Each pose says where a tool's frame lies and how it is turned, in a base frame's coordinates. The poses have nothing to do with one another.
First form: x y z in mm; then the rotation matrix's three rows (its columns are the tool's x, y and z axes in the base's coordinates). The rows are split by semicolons.
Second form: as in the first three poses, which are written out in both.
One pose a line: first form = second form
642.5 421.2 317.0; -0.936 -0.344 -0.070; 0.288 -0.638 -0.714; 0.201 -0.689 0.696 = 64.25 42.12 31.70; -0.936 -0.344 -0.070; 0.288 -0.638 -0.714; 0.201 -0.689 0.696
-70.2 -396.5 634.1; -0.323 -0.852 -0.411; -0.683 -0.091 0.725; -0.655 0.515 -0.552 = -7.02 -39.65 63.41; -0.323 -0.852 -0.411; -0.683 -0.091 0.725; -0.655 0.515 -0.552
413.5 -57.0 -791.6; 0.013 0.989 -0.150; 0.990 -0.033 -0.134; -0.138 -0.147 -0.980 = 41.35 -5.70 -79.16; 0.013 0.989 -0.150; 0.990 -0.033 -0.134; -0.138 -0.147 -0.980
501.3 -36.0 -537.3; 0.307 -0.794 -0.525; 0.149 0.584 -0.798; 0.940 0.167 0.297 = 50.13 -3.60 -53.73; 0.307 -0.794 -0.525; 0.149 0.584 -0.798; 0.940 0.167 0.297
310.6 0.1 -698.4; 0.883 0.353 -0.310; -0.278 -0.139 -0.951; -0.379 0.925 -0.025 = 31.06 0.01 -69.84; 0.883 0.353 -0.310; -0.278 -0.139 -0.951; -0.379 0.925 -0.025
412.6 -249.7 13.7; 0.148 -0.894 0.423; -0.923 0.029 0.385; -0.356 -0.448 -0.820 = 41.26 -24.97 1.37; 0.148 -0.894 0.423; -0.923 0.029 0.385; -0.356 -0.448 -0.820
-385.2 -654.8 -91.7; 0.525 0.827 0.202; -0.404 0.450 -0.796; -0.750 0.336 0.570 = -38.52 -65.48 -9.17; 0.525 0.827 0.202; -0.404 0.450 -0.796; -0.750 0.336 0.570
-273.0 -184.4 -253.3; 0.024 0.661 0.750; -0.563 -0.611 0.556; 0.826 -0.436 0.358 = -27.30 -18.44 -25.33; 0.024 0.661 0.750; -0.563 -0.611 0.556; 0.826 -0.436 0.358
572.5 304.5 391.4; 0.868 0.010 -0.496; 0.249 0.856 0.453; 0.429 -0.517 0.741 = 57.25 30.45 39.14; 0.868 0.010 -0.496; 0.249 0.856 0.453; 0.429 -0.517 0.741
